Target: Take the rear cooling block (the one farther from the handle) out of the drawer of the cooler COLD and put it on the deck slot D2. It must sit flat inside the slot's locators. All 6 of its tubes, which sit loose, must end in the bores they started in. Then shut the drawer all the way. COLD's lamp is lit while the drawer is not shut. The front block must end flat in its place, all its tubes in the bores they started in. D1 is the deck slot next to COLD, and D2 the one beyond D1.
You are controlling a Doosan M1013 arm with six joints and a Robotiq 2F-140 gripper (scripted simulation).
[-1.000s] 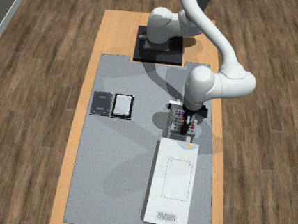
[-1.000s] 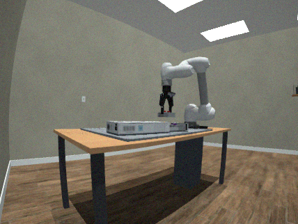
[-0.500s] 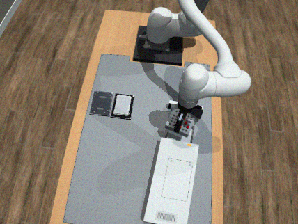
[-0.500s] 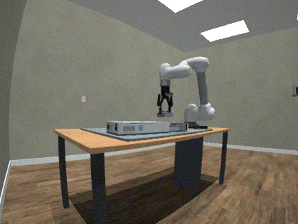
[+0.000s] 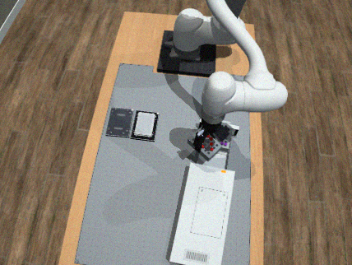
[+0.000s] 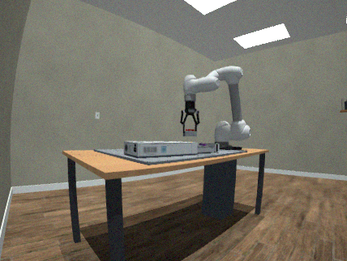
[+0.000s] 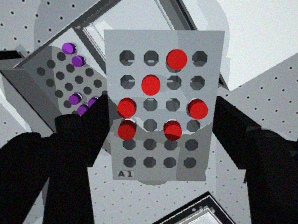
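The deck slot D2 is 13 cm behind my hand, 43 cm to the right of it and 17 cm below it. The rest, counted from my hand: cooling block: 3 cm below; then white cooler: 12 cm ahead, 5 cm to the left, 13 cm below.
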